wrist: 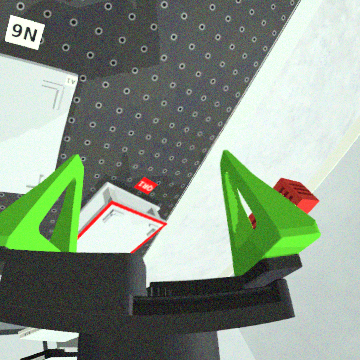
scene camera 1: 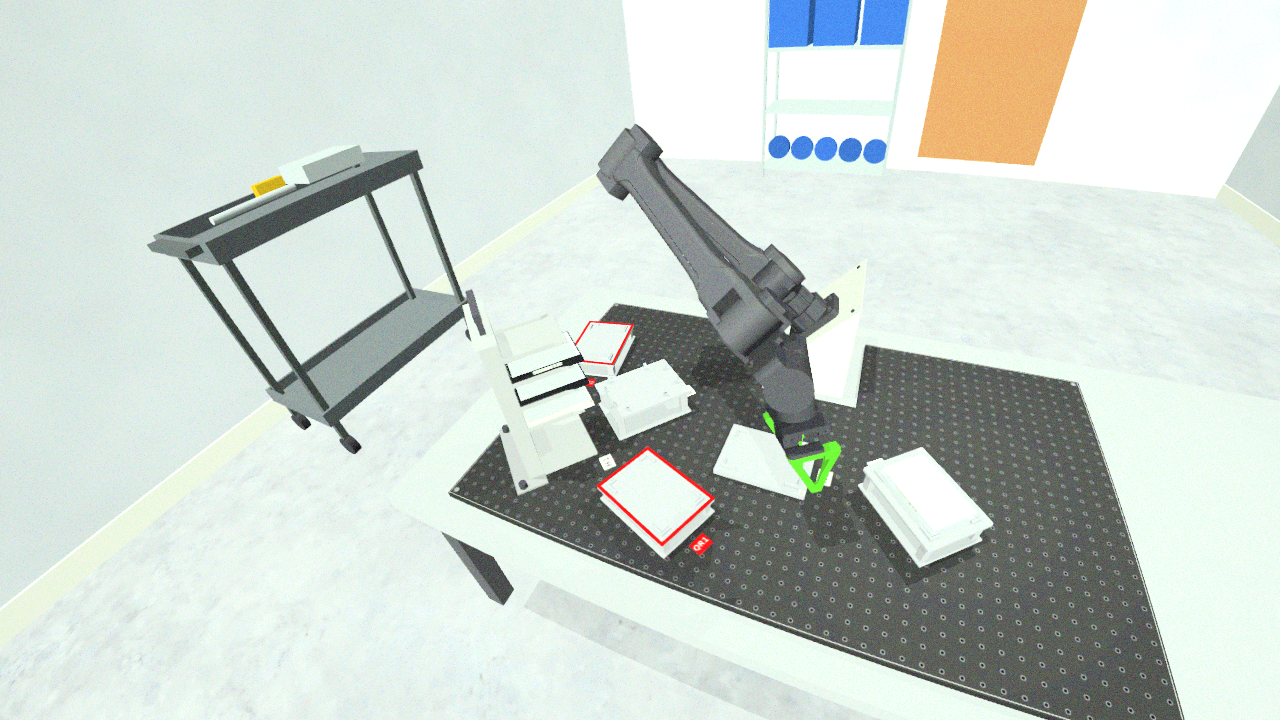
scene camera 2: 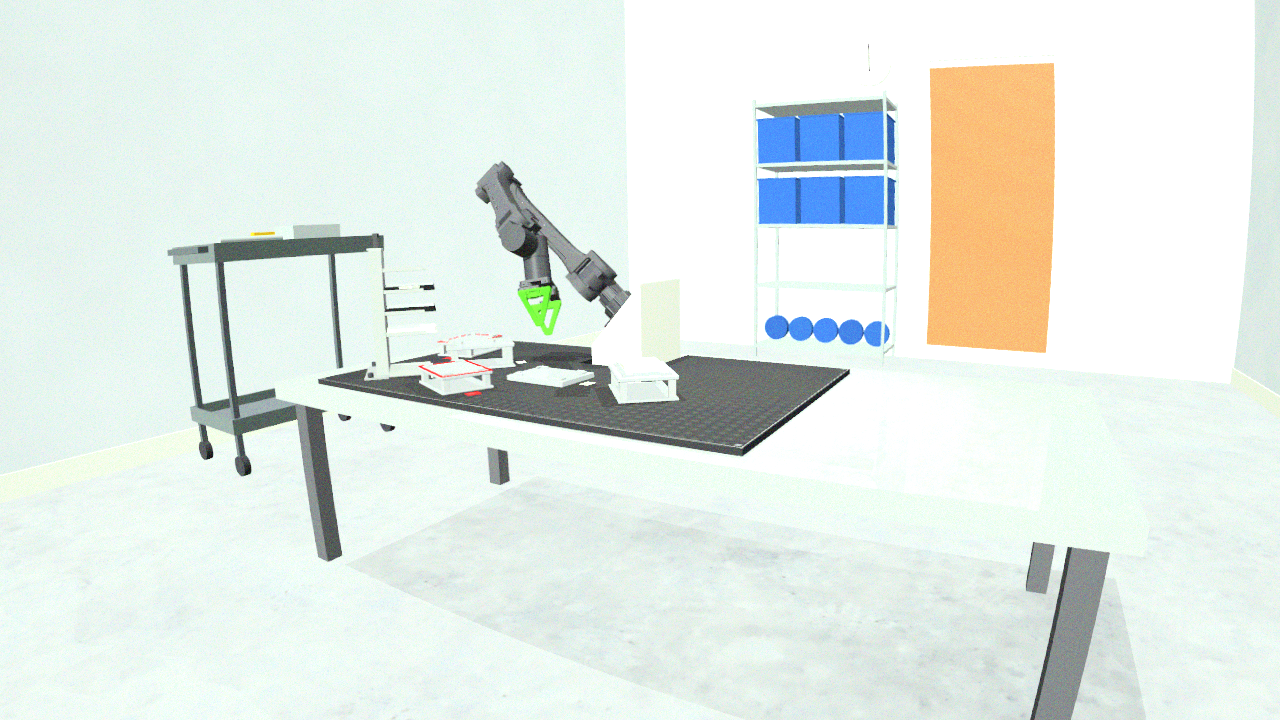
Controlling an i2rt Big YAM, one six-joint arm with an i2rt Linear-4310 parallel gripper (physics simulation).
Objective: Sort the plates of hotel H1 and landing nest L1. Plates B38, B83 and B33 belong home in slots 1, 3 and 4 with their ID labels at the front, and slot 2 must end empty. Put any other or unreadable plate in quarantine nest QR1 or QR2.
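My gripper is open and empty, above the mat near a flat white nest beside a tag reading N6. The hotel stands at the left; dark-edged pieces show at two upper levels, one with a pale label strip whose ID is unreadable. Red-outlined QR1 lies front left; another red-outlined nest stands behind the hotel. Which nest is L1 cannot be told.
A white raised stand is just right of the hotel. Another white stand, with a light piece on top, is at the right. An upright cream panel stands by the arm's base. A cart stands left of the table.
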